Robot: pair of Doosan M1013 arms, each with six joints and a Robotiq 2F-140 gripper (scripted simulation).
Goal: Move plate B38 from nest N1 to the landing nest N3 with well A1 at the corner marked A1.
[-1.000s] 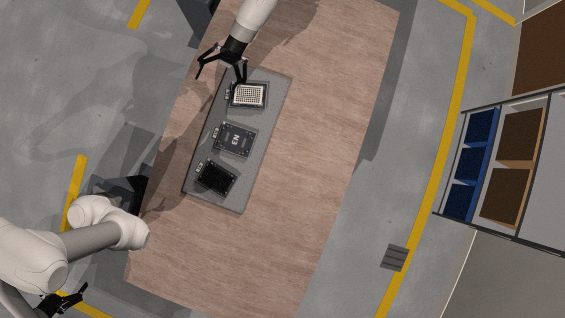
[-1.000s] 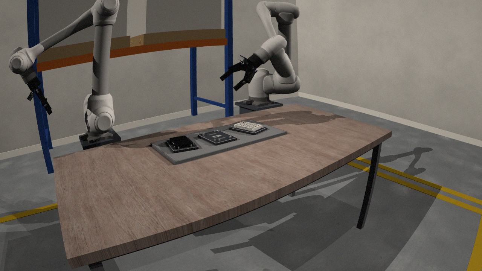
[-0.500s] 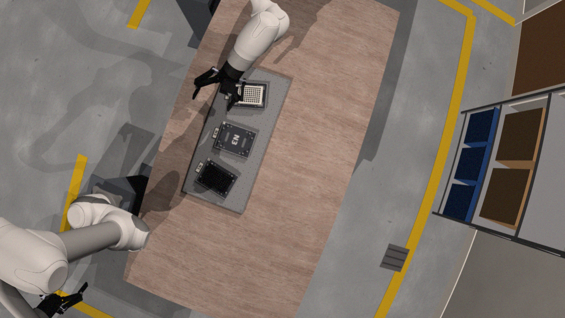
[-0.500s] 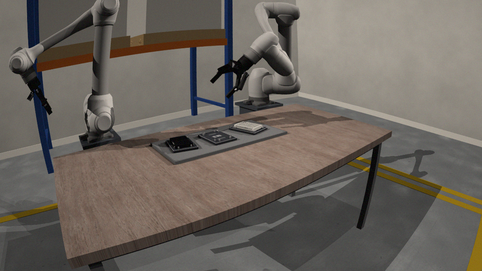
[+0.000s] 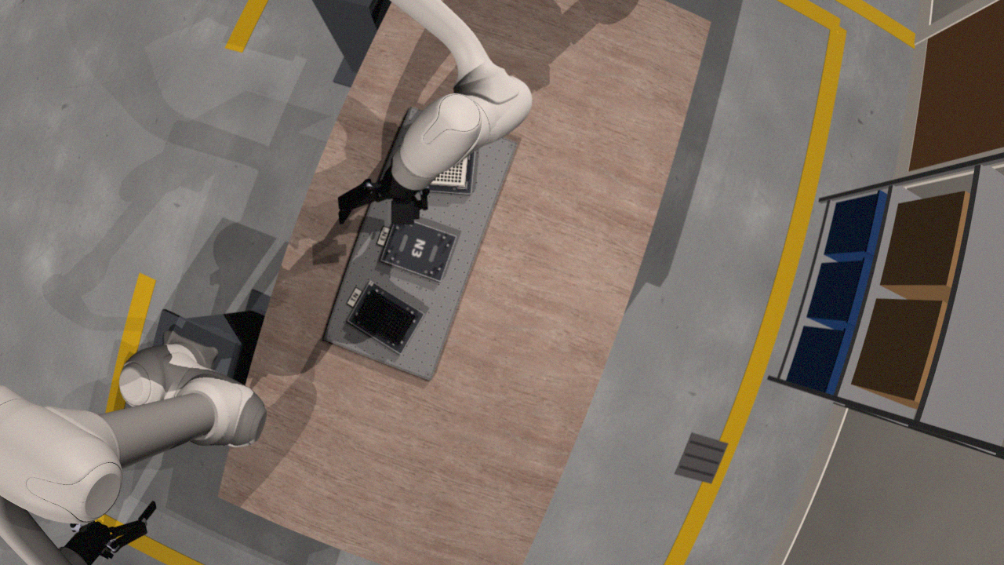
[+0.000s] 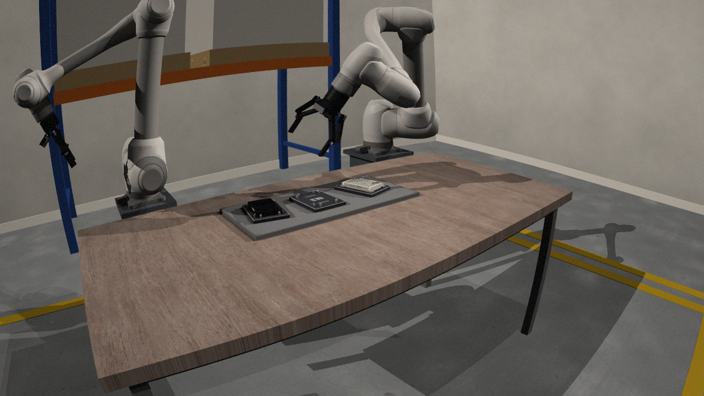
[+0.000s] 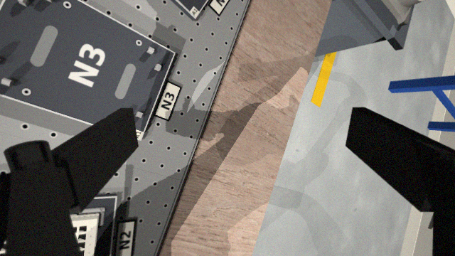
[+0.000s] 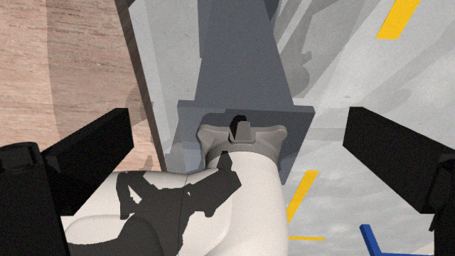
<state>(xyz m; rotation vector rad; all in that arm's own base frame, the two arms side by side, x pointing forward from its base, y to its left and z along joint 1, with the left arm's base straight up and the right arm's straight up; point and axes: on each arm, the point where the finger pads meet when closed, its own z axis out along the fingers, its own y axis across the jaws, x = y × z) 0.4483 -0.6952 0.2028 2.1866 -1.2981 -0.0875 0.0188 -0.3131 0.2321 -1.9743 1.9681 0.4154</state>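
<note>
Now: the black plate B38 220 mm to the right of my left hand, 170 mm below it and 80 mm ahead of it. Round my left hand: nest N2: 180 mm to the left, 180 mm below, 80 mm ahead; then nest N3: 180 mm below, 100 mm ahead, 30 mm to the right; then white plate B83: 180 mm to the left, 170 mm below, 80 mm ahead.
</note>
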